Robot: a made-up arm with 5 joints.
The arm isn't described. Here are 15 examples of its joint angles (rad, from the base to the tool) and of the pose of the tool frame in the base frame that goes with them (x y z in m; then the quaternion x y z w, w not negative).
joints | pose
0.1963 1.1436 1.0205 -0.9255 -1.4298 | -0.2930 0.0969 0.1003 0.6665 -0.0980 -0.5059 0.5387
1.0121 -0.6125 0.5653 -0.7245 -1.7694 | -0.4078 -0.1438 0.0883 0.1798 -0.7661 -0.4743 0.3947
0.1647 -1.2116 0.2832 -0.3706 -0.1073 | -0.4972 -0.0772 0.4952 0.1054 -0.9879 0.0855 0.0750
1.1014 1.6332 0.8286 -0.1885 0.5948 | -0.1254 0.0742 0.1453 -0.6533 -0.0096 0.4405 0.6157
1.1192 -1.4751 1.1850 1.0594 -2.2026 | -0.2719 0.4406 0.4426 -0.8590 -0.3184 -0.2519 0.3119
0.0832 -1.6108 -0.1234 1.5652 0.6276 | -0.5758 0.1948 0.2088 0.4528 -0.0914 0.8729 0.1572
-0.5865 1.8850 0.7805 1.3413 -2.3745 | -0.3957 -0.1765 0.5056 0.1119 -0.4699 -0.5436 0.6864
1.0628 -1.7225 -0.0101 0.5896 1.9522 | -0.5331 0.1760 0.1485 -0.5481 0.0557 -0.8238 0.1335
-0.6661 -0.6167 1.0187 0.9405 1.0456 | 0.0282 0.2907 0.6856 0.6840 -0.6719 0.1578 0.2364
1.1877 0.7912 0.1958 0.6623 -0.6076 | -0.3467 0.0190 -0.0083 -0.3546 0.6251 0.1013 0.6880
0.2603 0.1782 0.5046 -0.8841 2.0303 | -0.2691 -0.0015 0.0578 0.0064 0.3403 0.1929 0.9203
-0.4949 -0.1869 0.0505 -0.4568 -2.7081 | -0.2656 -0.1420 0.2718 -0.0622 -0.1509 -0.3330 0.9287
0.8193 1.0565 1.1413 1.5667 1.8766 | -0.7296 -0.1191 0.3094 -0.4023 -0.1922 -0.4550 0.7708
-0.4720 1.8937 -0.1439 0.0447 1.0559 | -0.1477 0.3341 0.2840 0.3098 0.2625 0.3320 0.8514
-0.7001 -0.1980 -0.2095 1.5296 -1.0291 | -0.4641 0.3038 0.4599 -0.1153 -0.8987 0.3965 0.1474
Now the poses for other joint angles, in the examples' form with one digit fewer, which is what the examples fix.
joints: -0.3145 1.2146 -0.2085 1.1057 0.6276
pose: -0.454 0.240 0.354 0.036 0.704 -0.117 0.700
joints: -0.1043 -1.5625 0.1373 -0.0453 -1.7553
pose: -0.359 0.062 0.631 -0.501 -0.634 0.090 0.583
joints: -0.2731 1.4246 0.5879 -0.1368 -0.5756
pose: -0.265 0.058 0.198 -0.464 0.473 0.747 0.054
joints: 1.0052 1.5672 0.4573 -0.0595 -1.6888
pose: -0.147 0.095 0.170 0.857 -0.490 -0.147 0.064
